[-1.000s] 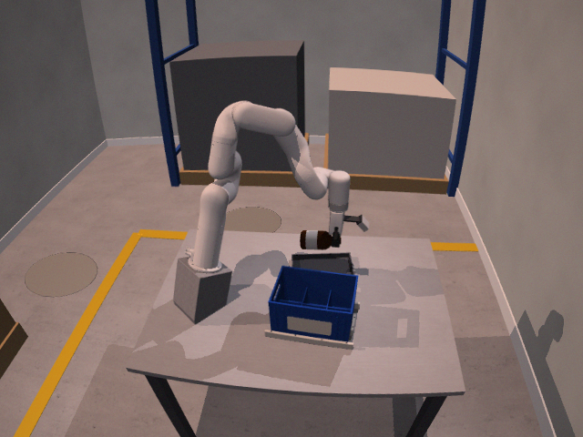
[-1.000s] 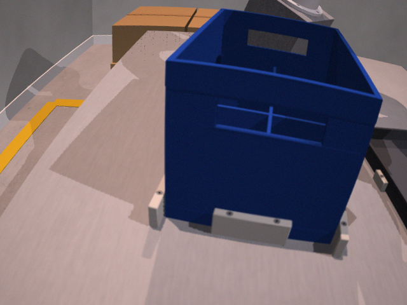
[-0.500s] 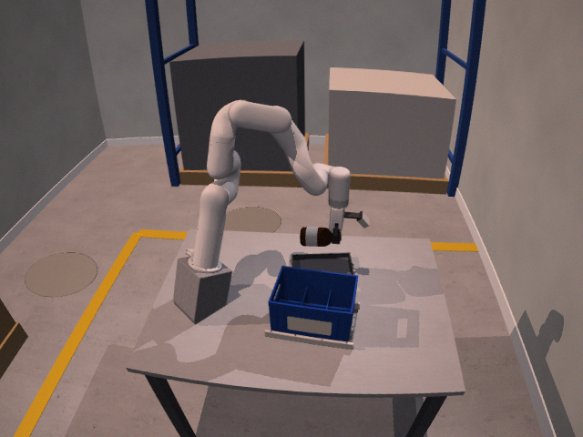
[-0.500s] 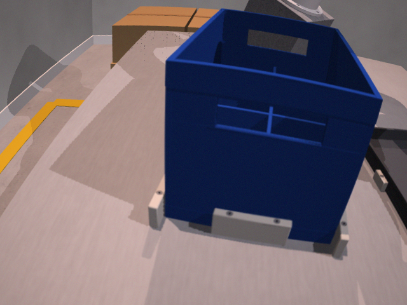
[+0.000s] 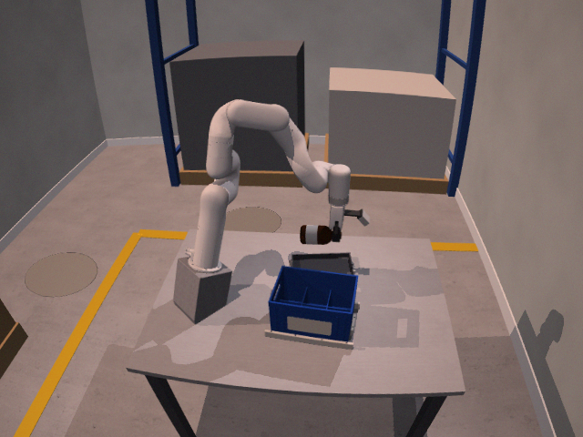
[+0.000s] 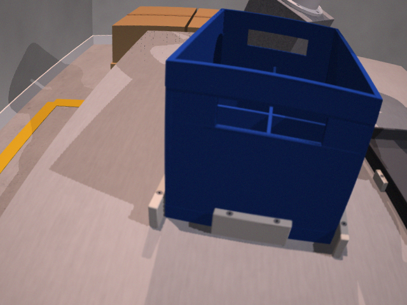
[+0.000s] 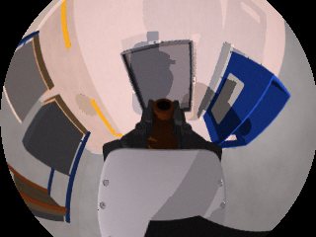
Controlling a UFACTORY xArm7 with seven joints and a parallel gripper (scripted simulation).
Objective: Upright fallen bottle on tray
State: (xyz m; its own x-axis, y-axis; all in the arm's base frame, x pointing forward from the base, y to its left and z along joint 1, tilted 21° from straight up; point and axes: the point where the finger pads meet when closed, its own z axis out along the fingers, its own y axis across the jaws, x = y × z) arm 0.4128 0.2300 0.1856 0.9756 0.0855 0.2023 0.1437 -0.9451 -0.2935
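My gripper is now 60 mm past the brown bottle, 10 mm to the left of it and 10 mm above it. Round my hand: blue crate 280 mm to the right, 120 mm below, 10 mm behind; tray 190 mm below, 50 mm behind, 10 mm to the right.
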